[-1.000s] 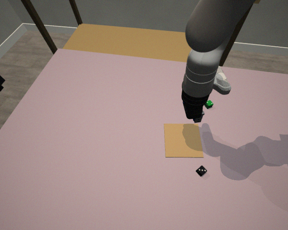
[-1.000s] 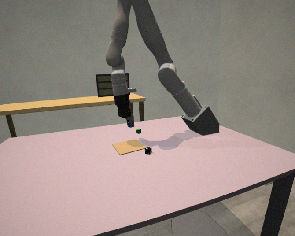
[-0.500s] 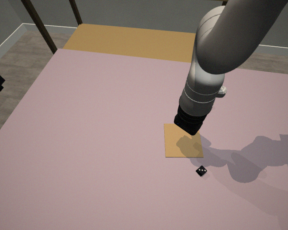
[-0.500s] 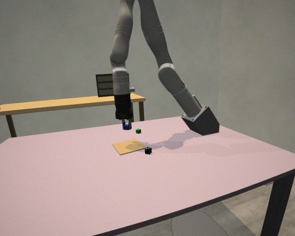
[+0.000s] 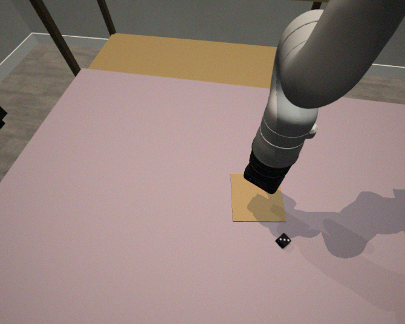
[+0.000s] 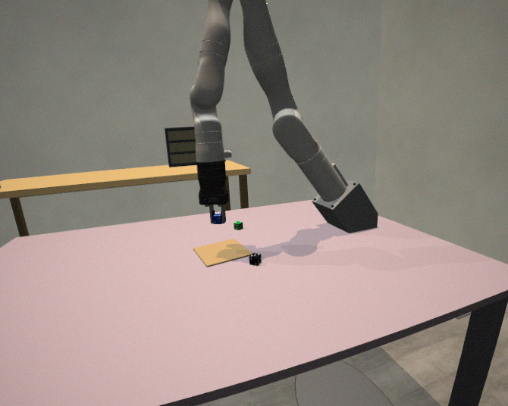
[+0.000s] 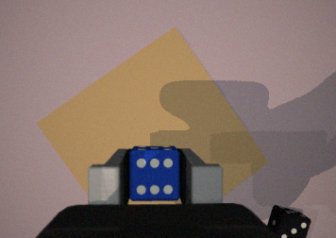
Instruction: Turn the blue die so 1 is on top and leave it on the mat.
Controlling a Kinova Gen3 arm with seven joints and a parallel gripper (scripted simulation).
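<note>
My gripper is now 110 mm above the tan mat. Also, from my hand: blue die: 10 mm below; then black die: 110 mm to the left, 100 mm below, 70 mm behind; then green die: 180 mm to the right, 110 mm behind, 100 mm below.
</note>
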